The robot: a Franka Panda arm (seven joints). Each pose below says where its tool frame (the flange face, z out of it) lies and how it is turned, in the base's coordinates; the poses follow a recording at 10 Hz.
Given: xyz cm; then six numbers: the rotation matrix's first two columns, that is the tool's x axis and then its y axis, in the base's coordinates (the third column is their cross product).
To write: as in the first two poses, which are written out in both.
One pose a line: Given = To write
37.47 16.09 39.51 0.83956 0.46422 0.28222 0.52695 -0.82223 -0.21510 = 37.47 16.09 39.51 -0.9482 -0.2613 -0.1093 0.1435
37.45 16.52 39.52 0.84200 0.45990 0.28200 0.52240 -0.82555 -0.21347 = 37.45 16.52 39.52 -0.9491 -0.2588 -0.1097 0.1424
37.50 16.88 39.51 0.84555 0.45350 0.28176 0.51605 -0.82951 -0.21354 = 37.50 16.88 39.51 -0.9501 -0.2551 -0.1102 0.1420
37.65 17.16 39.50 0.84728 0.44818 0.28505 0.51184 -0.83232 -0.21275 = 37.65 17.16 39.50 -0.9506 -0.2525 -0.1123 0.1417
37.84 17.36 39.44 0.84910 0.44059 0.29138 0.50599 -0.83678 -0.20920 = 37.84 17.36 39.44 -0.9512 -0.2488 -0.1164 0.1404
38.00 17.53 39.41 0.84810 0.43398 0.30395 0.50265 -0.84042 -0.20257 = 38.00 17.53 39.41 -0.9512 -0.2462 -0.1239 0.1385
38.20 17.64 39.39 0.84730 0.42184 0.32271 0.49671 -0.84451 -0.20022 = 38.20 17.64 39.39 -0.9509 -0.2415 -0.1343 0.1394
